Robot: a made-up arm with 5 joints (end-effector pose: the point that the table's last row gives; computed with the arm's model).
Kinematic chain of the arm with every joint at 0, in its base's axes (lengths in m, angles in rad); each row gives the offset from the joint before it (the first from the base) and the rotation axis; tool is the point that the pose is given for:
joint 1: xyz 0 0 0.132 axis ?
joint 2: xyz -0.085 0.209 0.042 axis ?
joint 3: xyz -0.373 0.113 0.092 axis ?
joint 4: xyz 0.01 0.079 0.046 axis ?
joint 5: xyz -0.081 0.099 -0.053 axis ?
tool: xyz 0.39 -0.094 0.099
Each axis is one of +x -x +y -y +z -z.
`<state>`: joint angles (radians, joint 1 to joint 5).
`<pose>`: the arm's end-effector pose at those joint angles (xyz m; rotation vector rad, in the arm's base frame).
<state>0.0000 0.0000 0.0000 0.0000 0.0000</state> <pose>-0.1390 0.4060 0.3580 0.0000 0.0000 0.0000</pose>
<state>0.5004 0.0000 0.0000 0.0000 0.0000</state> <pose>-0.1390 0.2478 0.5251 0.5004 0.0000 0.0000</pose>
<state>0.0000 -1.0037 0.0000 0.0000 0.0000</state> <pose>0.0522 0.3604 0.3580 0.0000 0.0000 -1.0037</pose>
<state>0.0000 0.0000 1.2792 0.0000 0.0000</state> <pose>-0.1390 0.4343 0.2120 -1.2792 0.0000 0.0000</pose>
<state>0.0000 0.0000 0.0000 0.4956 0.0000</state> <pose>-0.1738 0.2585 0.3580 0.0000 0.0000 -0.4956</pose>
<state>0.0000 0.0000 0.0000 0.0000 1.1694</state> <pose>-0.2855 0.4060 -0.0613 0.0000 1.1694 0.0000</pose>
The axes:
joint 1: +x
joint 2: +z
joint 3: -x
joint 4: -z
joint 5: +y

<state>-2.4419 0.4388 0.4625 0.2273 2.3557</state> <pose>-0.7029 -0.1725 0.3110 1.4744 -0.4528 2.6994</pose>
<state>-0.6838 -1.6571 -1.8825 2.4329 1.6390</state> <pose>0.4153 0.6145 0.0628 -2.9194 -0.2237 -0.5199</pose>
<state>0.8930 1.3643 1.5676 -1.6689 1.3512</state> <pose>0.0847 -0.0976 -0.0623 -2.2999 0.1197 0.3823</pose>
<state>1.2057 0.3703 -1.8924 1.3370 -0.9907</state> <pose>-0.3171 -0.0967 0.0076 1.7606 1.3012 -0.6017</pose>
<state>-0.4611 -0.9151 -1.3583 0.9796 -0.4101</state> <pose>-0.3383 0.3008 0.0629 0.8779 -0.5716 -1.6819</pose>
